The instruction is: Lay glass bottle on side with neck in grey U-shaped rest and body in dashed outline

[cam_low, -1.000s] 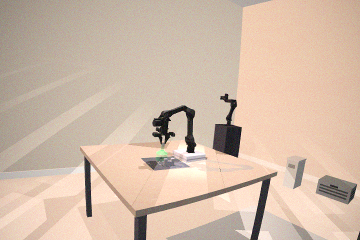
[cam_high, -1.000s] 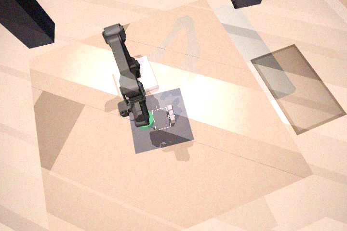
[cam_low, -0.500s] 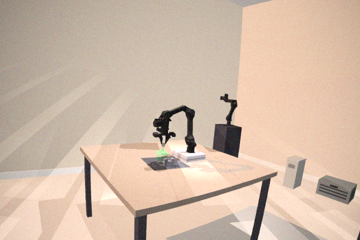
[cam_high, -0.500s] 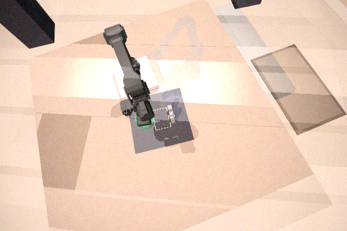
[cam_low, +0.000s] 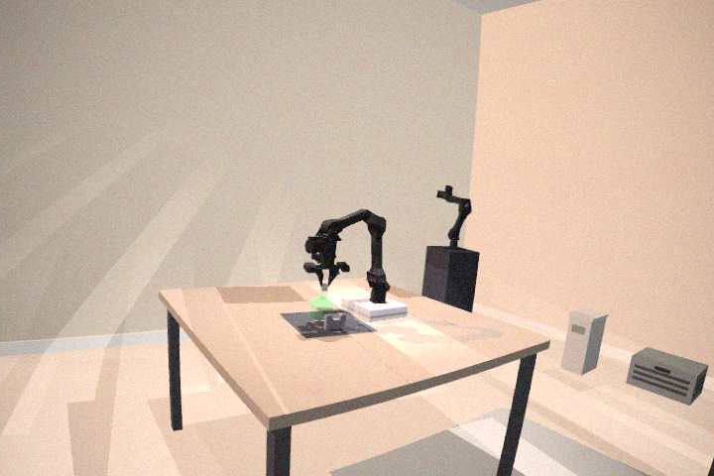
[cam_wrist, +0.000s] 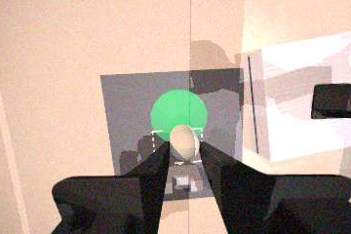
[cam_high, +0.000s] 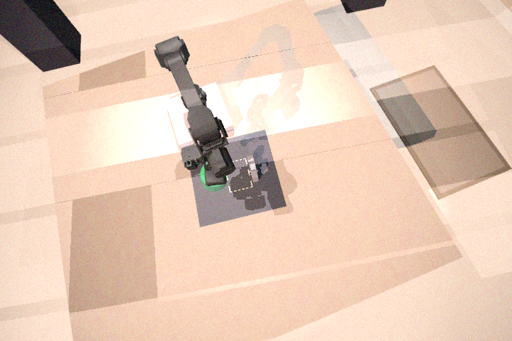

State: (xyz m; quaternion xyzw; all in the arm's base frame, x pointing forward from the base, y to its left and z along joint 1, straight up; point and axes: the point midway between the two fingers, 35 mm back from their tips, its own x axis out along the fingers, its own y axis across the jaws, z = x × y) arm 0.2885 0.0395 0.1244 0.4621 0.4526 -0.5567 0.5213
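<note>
Right now the glass bottle is 50 mm below my gripper tip and 10 mm to the right of it. Also, from my gripper tip: grey mat 150 mm below, 50 mm to the left.
</note>
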